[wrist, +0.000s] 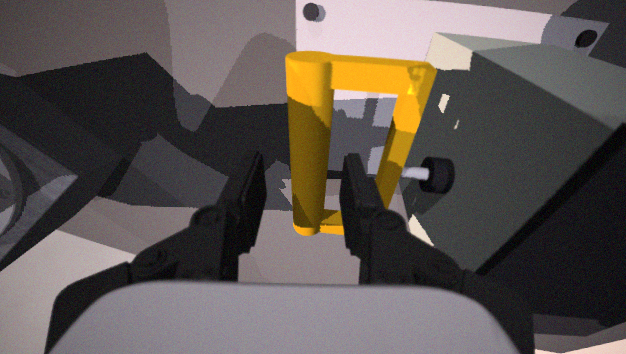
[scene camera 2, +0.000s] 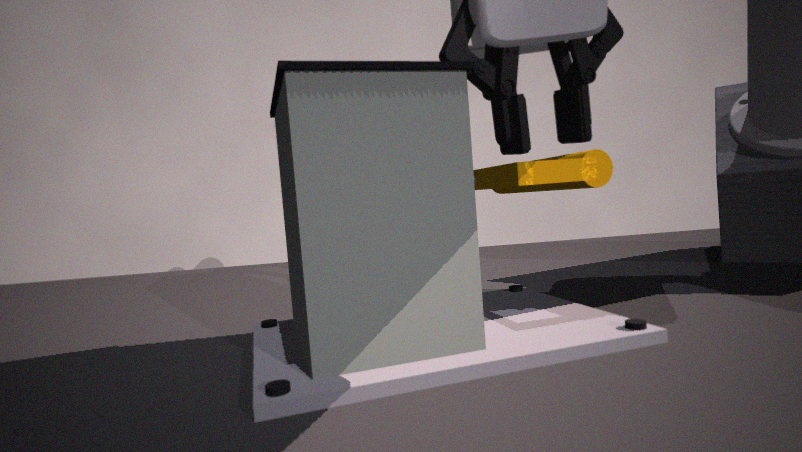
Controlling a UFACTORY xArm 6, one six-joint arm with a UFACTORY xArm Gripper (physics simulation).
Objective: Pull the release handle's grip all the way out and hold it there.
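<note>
The release handle is a yellow frame with a thick round grip [scene camera 2: 561,172] [wrist: 310,120] on its outer side. A thin pale rod [wrist: 416,173] joins it to a black collar [wrist: 440,175] on the grey-green housing [scene camera 2: 381,196] [wrist: 505,150]. My gripper [scene camera 2: 544,146] [wrist: 303,174] is partly open and empty, pointing down. In the scene view its fingertips are a little above the grip, not touching it. In the wrist view one finger is left of the grip and the other is right of it, over the handle's opening. The rod is hidden in the scene view.
The housing with its black top rim [scene camera 2: 370,65] rises close beside my gripper. It stands on a pale base plate [scene camera 2: 589,322] [wrist: 370,30] with black bolts [scene camera 2: 635,323] [wrist: 311,11] near its corners. A dark block [scene camera 2: 769,218] stands at the right of the scene view.
</note>
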